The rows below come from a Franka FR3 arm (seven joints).
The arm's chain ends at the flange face. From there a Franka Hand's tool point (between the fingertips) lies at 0.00 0.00 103.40 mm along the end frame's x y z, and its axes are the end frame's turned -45 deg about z.
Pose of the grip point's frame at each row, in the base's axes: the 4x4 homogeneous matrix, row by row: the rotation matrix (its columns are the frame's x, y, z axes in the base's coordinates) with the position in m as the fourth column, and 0 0 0 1 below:
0.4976 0.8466 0.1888 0.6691; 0.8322 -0.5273 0.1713 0.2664; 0.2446 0.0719 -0.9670 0.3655; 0 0 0 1
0.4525 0.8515 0.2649 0.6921; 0.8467 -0.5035 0.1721 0.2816; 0.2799 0.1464 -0.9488 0.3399; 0 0 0 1
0.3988 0.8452 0.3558 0.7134; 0.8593 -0.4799 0.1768 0.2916; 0.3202 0.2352 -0.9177 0.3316; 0 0 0 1
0.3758 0.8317 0.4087 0.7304; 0.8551 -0.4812 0.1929 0.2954; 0.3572 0.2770 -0.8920 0.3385; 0 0 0 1
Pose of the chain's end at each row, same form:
0.9505 0.2468 0.1888 0.6496; 0.2156 -0.9613 0.1713 0.2487; 0.2238 -0.1221 -0.9670 0.4655; 0 0 0 1
0.9221 0.2821 0.2649 0.6647; 0.2427 -0.9547 0.1721 0.2638; 0.3014 -0.0944 -0.9488 0.4380; 0 0 0 1
0.8796 0.3157 0.3558 0.6766; 0.2683 -0.9470 0.1768 0.2733; 0.3927 -0.0601 -0.9177 0.4265; 0 0 0 1
0.8538 0.3224 0.4087 0.6881; 0.2644 -0.9449 0.1929 0.2755; 0.4484 -0.0567 -0.8920 0.4307; 0 0 0 1

